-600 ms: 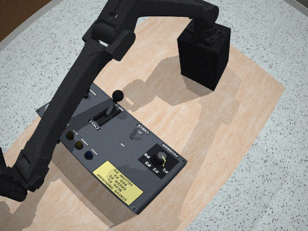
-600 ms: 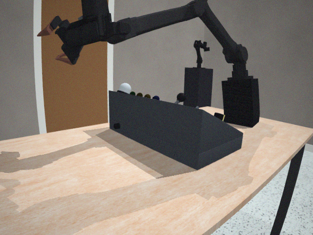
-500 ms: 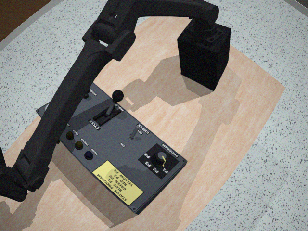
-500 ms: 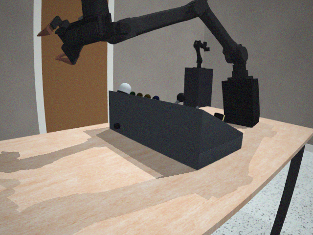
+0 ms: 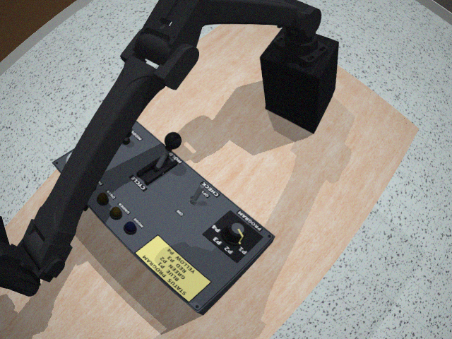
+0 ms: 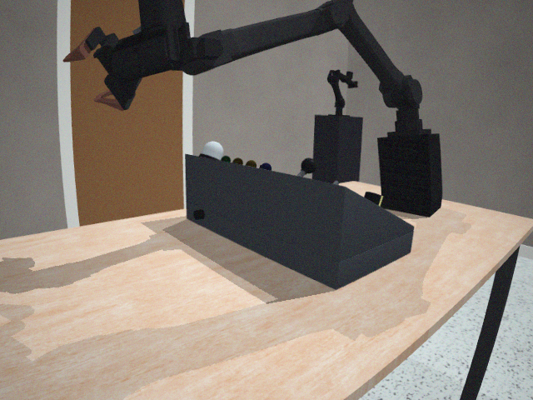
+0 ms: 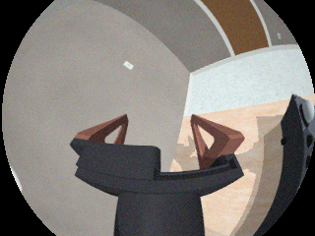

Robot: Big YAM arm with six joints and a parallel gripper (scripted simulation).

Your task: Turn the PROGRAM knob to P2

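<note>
Right now the ball-topped lever is 50 cm behind my hand, 2 cm to the left of it and 22 cm below it. From my hand the other things lie so: small knob: 47 cm behind, 10 cm to the right, 23 cm below; then check toggle: 49 cm behind, 14 cm to the left, 24 cm below; then dark grey console: 45 cm behind, 9 cm to the left, 25 cm below.
</note>
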